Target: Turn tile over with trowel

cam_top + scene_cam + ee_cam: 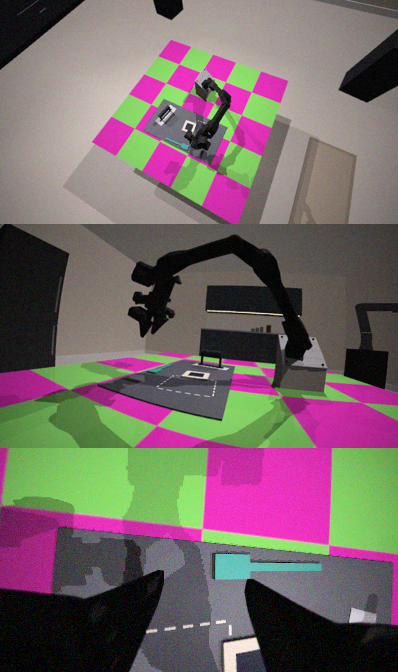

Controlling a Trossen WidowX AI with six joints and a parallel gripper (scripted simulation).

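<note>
Right now my gripper tip is 8 cm past the small trowel, 40 cm to the left of it and 11 cm above it. Round my gripper tip: tile 13 cm behind, 16 cm to the right, 14 cm below; teal flat tool 4 cm ahead, 14 cm to the right, 14 cm below; grey mat 10 cm behind, 18 cm to the right, 17 cm below.
</note>
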